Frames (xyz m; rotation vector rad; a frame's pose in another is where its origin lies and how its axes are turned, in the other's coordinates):
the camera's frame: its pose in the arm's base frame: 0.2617 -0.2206 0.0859 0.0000 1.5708 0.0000
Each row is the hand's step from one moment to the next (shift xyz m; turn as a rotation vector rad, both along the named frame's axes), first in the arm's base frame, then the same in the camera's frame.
Working: the arm's base frame: its pose in the camera's frame: 0.0859 0.2206 -0.2617 0.0000 -1.5708 0.0000

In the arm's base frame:
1: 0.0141 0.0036 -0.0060 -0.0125 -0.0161 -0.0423
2: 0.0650 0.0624 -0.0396 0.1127 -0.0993 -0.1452
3: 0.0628 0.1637 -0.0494 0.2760 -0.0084 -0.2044
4: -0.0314 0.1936 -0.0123 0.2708 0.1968 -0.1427
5: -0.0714 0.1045 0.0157 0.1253 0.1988 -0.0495
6: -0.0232 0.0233 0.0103 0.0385 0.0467 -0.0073
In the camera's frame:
1: 0.0060 0.0036 0.0141 0.0423 -0.0161 -0.0125
2: 0.0396 0.0624 0.0650 0.1452 -0.0993 0.1127
3: 0.0494 0.1637 0.0628 0.2044 -0.0084 0.2760
4: 0.0123 0.1936 -0.0314 0.1427 0.1968 0.2708
5: -0.0157 0.1045 -0.0714 0.0495 0.1988 0.1253
6: -0.0103 0.0233 -0.0232 0.0073 0.0467 0.0385

